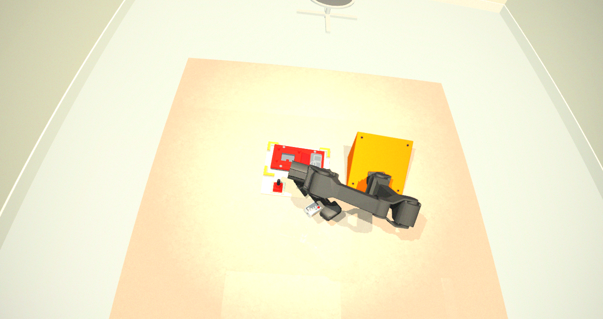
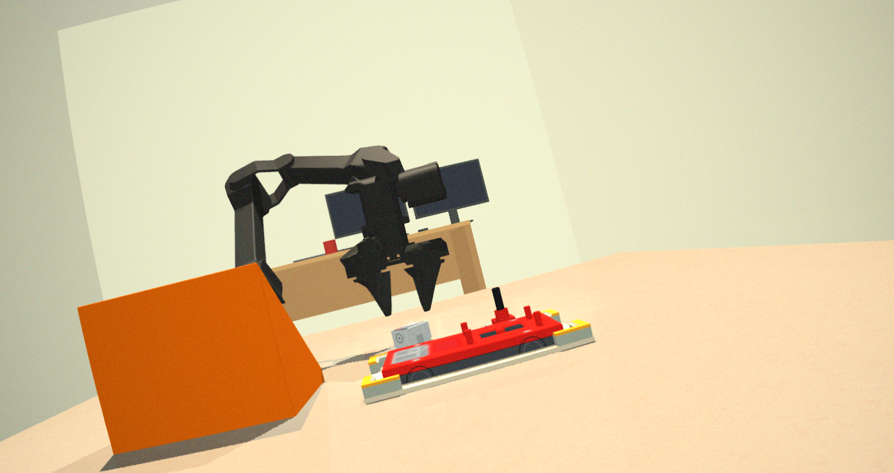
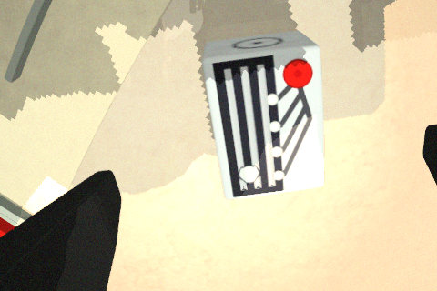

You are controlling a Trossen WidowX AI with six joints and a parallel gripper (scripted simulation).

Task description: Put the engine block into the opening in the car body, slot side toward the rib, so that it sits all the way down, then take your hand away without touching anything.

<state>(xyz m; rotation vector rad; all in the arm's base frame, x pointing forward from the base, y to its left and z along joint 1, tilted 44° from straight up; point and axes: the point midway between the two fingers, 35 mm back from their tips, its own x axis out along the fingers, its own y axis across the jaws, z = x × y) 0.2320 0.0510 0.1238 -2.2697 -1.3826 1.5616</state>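
My gripper tip is now 40 mm above the engine block.
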